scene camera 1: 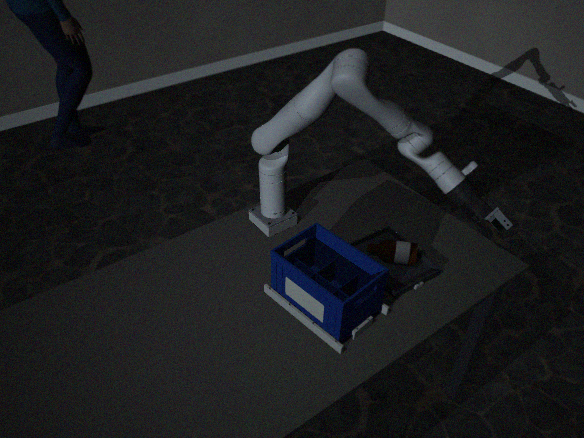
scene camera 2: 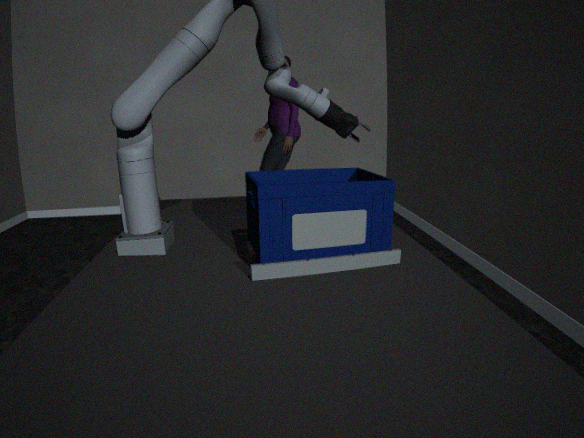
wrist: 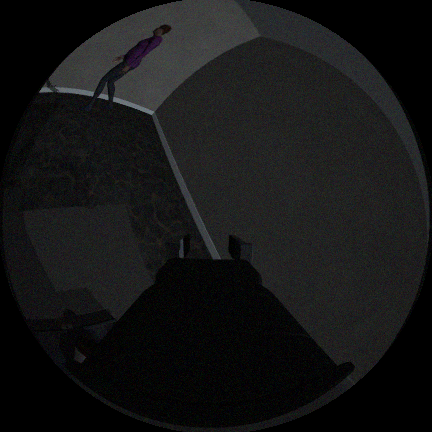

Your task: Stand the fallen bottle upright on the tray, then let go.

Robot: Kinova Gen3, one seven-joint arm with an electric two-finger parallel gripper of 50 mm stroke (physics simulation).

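Where they show: gripper, between the fingertips: (scene camera 1: 505,228) (scene camera 2: 364,134) (wrist: 208,242); arm's base, origin of its link: (scene camera 1: 274,210) (scene camera 2: 144,228).
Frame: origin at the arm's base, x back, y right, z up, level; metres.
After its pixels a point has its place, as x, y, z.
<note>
The brown bottle (scene camera 1: 387,251) {-0.371, -0.209, 0.020} with a white label lies on its side on the dark tray (scene camera 1: 417,275) {-0.457, -0.272, -0.039}, its neck pointing toward the left in scene camera 1. In the wrist view part of the bottle (wrist: 80,355) shows dimly at the lower left, partly hidden by the gripper body. In scene camera 2 the bottle does not show. My gripper (scene camera 1: 501,228) {-0.595, -0.422, 0.198} (scene camera 2: 363,135) {-0.595, -0.422, 0.198} (wrist: 208,242) {-0.595, -0.422, 0.198} is open with nothing between its fingers. It is high above the table, out to the right of the bottle in scene camera 1 and well apart from it, tilted outward and down.
A blue crate (scene camera 1: 280,272) {-0.343, 0.157, 0.073} (scene camera 2: 275,225) {-0.334, 0.160, 0.057} with compartments stands beside the tray, with a white rail (scene camera 1: 305,319) {-0.460, 0.139, -0.018} (scene camera 2: 325,265) {-0.428, 0.147, -0.027} along its side. Small white blocks (scene camera 1: 385,309) {-0.534, -0.085, -0.022} are near its corner. A person in purple (scene camera 2: 282,117) (wrist: 140,52) stands in the background.
</note>
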